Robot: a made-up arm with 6 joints. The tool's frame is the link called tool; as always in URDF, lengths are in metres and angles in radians. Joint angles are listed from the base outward.
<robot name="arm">
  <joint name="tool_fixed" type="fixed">
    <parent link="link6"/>
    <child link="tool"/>
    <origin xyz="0.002 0.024 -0.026" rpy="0 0 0"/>
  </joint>
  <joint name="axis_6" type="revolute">
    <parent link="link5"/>
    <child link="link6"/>
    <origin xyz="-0.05 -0.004 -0.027" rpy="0 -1.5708 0"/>
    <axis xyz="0 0 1"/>
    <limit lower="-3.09" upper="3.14"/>
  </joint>
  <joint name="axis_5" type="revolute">
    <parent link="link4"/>
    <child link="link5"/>
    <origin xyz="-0.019 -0.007 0.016" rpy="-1.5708 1.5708 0"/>
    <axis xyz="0 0 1"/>
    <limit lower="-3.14" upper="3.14"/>
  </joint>
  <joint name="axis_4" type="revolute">
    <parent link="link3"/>
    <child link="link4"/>
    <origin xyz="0.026 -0.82 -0.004" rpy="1.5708 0 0"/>
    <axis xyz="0 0 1"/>
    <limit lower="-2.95" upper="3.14"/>
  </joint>
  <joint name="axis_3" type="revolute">
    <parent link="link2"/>
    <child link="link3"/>
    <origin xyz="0.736 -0.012 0.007" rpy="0 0 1.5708"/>
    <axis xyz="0 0 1"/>
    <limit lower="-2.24" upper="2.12"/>
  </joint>
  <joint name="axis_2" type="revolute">
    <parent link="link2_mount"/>
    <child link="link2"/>
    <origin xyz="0.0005 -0.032 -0.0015" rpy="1.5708 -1.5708 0"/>
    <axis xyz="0 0 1"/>
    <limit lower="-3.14" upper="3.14"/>
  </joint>
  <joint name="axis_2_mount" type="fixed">
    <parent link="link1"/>
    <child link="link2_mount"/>
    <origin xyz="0.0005 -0.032 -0.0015" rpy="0 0 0"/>
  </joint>
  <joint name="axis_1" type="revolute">
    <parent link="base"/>
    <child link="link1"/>
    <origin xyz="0.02 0.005 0.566" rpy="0 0 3.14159"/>
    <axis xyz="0 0 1"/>
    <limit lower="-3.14" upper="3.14"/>
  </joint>
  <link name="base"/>
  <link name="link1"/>
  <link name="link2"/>
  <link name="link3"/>
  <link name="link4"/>
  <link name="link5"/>
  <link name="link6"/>
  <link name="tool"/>
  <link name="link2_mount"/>
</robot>
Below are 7 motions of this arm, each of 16 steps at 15 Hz.
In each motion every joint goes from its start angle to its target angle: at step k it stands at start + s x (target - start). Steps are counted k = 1, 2, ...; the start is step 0. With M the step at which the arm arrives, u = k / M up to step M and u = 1 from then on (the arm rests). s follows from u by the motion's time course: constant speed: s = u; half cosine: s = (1 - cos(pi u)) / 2; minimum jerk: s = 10 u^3 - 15 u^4 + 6 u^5.
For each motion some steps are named. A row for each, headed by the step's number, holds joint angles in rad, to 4 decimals.
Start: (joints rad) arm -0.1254 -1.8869 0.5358 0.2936 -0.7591 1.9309
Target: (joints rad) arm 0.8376 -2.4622 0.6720 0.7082 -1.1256 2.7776
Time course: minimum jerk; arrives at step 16
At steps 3, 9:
3: -0.0784 -1.9150 0.5424 0.3138 -0.7770 1.9722
9: 0.4678 -2.2413 0.6197 0.5490 -0.9849 2.4524

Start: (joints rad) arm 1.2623 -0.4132 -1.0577 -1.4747 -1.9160 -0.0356
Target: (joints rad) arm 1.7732 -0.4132 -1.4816 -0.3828 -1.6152 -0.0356
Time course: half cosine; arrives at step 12
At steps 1, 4, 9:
1: 1.2710 -0.4132 -1.0649 -1.4561 -1.9109 -0.0356
4: 1.3900 -0.4132 -1.1637 -1.2017 -1.8408 -0.0356
9: 1.6984 -0.4132 -1.4195 -0.5427 -1.6593 -0.0356

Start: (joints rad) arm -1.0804 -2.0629 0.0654 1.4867 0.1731 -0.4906
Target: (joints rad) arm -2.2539 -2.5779 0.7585 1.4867 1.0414 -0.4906
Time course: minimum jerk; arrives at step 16
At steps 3, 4, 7, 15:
3: -1.1376 -2.0880 0.0992 1.4867 0.2154 -0.4906
4: -1.2019 -2.1162 0.1371 1.4867 0.2630 -0.4906
7: -1.5311 -2.2607 0.3316 1.4867 0.5066 -0.4906
15: -2.2513 -2.5768 0.7570 1.4867 1.0395 -0.4906

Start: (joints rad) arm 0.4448 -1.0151 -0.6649 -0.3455 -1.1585 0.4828
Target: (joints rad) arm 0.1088 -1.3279 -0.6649 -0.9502 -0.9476 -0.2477
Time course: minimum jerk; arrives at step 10
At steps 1, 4, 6, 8, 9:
1: 0.4419 -1.0178 -0.6649 -0.3507 -1.1567 0.4765
4: 0.3381 -1.1144 -0.6649 -0.5375 -1.0916 0.2509
6: 0.2155 -1.2286 -0.6649 -0.7582 -1.0145 -0.0158
8: 0.1283 -1.3098 -0.6649 -0.9152 -0.9598 -0.2054
9: 0.1117 -1.3252 -0.6649 -0.9450 -0.9494 -0.2414

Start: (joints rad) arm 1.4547 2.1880 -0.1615 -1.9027 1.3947 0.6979
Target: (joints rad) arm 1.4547 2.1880 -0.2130 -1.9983 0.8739 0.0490
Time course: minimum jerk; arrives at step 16
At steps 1, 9, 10, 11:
1: 1.4547 2.1880 -0.1616 -1.9029 1.3935 0.6965
9: 1.4547 2.1880 -0.1932 -1.9616 1.0739 0.2982
10: 1.4547 2.1880 -0.1988 -1.9720 1.0172 0.2276
11: 1.4547 2.1880 -0.2037 -1.9811 0.9676 0.1658

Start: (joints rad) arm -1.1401 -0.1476 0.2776 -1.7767 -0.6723 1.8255
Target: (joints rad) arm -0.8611 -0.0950 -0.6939 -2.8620 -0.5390 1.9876
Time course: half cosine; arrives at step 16
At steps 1, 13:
1: -1.1374 -0.1471 0.2683 -1.7871 -0.6710 1.8271
13: -0.8846 -0.0994 -0.6120 -2.7705 -0.5502 1.9739

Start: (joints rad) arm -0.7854 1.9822 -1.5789 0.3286 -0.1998 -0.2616
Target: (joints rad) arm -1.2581 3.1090 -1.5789 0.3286 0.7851 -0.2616
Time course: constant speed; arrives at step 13
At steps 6, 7, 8, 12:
6: -1.0036 2.5023 -1.5789 0.3286 0.2548 -0.2616
7: -1.0399 2.5889 -1.5789 0.3286 0.3305 -0.2616
8: -1.0763 2.6756 -1.5789 0.3286 0.4063 -0.2616
12: -1.2217 3.0223 -1.5789 0.3286 0.7093 -0.2616

